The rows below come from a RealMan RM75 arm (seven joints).
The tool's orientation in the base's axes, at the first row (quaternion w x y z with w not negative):
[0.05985, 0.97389, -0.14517, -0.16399]
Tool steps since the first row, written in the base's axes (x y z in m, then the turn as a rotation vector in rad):
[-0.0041, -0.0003, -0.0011, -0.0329, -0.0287, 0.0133]
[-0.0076, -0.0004, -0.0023, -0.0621, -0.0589, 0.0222]
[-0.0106, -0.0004, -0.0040, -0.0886, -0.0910, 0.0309]
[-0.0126, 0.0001, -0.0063, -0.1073, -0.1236, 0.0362]
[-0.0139, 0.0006, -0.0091, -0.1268, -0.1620, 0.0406]
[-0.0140, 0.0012, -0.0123, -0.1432, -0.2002, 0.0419]
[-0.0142, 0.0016, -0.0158, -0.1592, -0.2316, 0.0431]
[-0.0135, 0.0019, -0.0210, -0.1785, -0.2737, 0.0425]
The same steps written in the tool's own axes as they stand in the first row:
[-0.0033, 0.0012, 0.0024, -0.0251, 0.0381, 0.0006]
[-0.0061, 0.0020, 0.0047, -0.0450, 0.0760, 0.0041]
[-0.0083, 0.0025, 0.0074, -0.0619, 0.1149, 0.0071]
[-0.0095, 0.0022, 0.0102, -0.0706, 0.1517, 0.0107]
[-0.0100, 0.0016, 0.0132, -0.0779, 0.1940, 0.0158]
[-0.0093, 0.0005, 0.0162, -0.0816, 0.2349, 0.0227]
[-0.0085, -0.0004, 0.0195, -0.0869, 0.2691, 0.0291]
[-0.0064, -0.0017, 0.0241, -0.0914, 0.3141, 0.0391]

